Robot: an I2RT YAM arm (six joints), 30 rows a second.
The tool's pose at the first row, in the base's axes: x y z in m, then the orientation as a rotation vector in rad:
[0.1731, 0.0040, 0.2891, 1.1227, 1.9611, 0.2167]
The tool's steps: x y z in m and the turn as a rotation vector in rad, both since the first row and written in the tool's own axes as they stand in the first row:
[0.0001, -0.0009, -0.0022, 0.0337, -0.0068, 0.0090]
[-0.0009, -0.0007, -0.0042, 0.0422, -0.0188, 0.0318]
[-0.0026, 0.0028, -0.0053, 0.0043, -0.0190, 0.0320]
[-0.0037, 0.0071, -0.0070, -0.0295, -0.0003, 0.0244]
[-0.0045, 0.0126, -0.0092, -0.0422, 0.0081, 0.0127]
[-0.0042, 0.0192, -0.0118, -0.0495, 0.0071, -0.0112]
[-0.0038, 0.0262, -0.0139, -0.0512, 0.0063, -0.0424]
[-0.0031, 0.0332, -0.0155, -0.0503, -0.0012, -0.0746]
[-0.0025, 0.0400, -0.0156, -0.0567, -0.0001, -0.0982]
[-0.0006, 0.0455, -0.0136, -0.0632, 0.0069, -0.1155]
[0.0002, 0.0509, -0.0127, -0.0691, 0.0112, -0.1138]
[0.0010, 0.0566, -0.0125, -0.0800, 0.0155, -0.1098]
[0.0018, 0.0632, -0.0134, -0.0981, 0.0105, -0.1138]
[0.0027, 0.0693, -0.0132, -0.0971, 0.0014, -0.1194]
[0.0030, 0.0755, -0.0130, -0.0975, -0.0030, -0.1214]
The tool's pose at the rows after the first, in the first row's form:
[0.1709, 0.0041, 0.2900, 1.1527, 1.9606, 0.1850]
[0.1698, 0.0039, 0.2919, 1.1797, 1.9404, 0.1818]
[0.1716, 0.0049, 0.2954, 1.1556, 1.9288, 0.2182]
[0.1733, 0.0070, 0.2993, 1.1280, 1.9387, 0.2576]
[0.1753, 0.0101, 0.3040, 1.1088, 1.9482, 0.2686]
[0.1775, 0.0148, 0.3088, 1.0801, 1.9574, 0.2622]
[0.1802, 0.0197, 0.3135, 1.0477, 1.9720, 0.2467]
[0.1833, 0.0247, 0.3177, 1.0152, 1.9817, 0.2242]
[0.1873, 0.0292, 0.3209, 0.9874, 1.9920, 0.2184]
[0.1918, 0.0334, 0.3214, 0.9661, 2.0042, 0.2195]
[0.1957, 0.0369, 0.3231, 0.9643, 2.0052, 0.2285]
[0.1992, 0.0408, 0.3255, 0.9617, 2.0033, 0.2435]
[0.2025, 0.0455, 0.3290, 0.9458, 1.9946, 0.2555]
[0.2063, 0.0497, 0.3314, 0.9402, 1.9896, 0.2461]
[0.2103, 0.0535, 0.3343, 0.9377, 1.9866, 0.2428]

